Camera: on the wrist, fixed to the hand. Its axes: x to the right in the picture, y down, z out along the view.
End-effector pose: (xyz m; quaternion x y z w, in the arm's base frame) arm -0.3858 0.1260 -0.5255 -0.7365 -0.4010 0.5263 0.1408
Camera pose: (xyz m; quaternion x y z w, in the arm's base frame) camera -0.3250 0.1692 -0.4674 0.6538 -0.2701 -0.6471 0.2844
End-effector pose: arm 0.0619 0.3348 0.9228 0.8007 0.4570 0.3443 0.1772
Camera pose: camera -0.0224 0.3523 0.9618 -0.9498 0.2566 -0.1436 0.1072
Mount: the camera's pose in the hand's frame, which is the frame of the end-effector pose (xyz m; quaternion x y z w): 0.0010 -0.0372 -0.0869 0.1001 -0.2085 0.7019 0.6737
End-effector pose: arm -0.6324 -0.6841 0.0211 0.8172 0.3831 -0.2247 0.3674
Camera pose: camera -0.6538 -0.6003 0.0592 0.8093 -0.4146 -0.1022 0.4033
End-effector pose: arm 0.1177 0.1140 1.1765 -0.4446 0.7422 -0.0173 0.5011
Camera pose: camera 0.0755 0.0544 1.2365 0.2680 0.7059 0.3585 0.5490
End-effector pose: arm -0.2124 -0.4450 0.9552 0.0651 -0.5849 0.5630 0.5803
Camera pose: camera -0.1330 -0.3939 0.9509 0.1912 0.5044 -0.8315 0.1327
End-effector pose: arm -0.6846 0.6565 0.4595 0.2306 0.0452 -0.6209 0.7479
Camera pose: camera -0.7007 0.6859 0.3711 0.1325 -0.3495 0.0540 0.9260
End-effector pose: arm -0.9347 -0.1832 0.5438 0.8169 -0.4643 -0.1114 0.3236
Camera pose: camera -0.8667 -0.1337 0.5869 0.2336 -0.9648 0.0282 0.1176
